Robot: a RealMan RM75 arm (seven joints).
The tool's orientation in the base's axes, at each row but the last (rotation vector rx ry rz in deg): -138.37, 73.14, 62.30; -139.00, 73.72, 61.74; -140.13, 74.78, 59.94; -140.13, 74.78, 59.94; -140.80, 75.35, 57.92; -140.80, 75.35, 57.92; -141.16, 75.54, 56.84; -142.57, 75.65, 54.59; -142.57, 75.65, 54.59
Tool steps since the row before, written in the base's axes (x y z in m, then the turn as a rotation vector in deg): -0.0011, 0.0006, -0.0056, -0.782, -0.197, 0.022; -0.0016, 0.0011, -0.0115, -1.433, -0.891, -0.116; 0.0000, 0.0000, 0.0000, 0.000, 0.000, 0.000; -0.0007, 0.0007, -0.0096, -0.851, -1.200, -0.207; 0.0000, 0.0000, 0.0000, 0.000, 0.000, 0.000; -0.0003, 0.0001, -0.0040, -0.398, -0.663, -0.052; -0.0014, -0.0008, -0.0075, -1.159, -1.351, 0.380; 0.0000, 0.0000, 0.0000, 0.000, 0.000, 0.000; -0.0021, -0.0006, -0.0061, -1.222, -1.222, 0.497
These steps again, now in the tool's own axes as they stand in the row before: 0.0031, -0.0004, 0.0048, -0.169, 0.733, 0.292; 0.0065, -0.0012, 0.0096, 0.136, 1.639, 0.396; 0.0000, 0.0000, 0.0000, 0.000, 0.000, 0.000; 0.0056, -0.0014, 0.0077, 0.613, 1.353, 0.032; 0.0000, 0.0000, 0.0000, 0.000, 0.000, 0.000; 0.0024, -0.0004, 0.0032, 0.326, 0.700, -0.064; 0.0047, 0.0005, 0.0060, 0.225, 1.775, -0.337; 0.0000, 0.0000, 0.0000, 0.000, 0.000, 0.000; 0.0033, 0.0011, 0.0055, 0.040, 1.764, -0.345
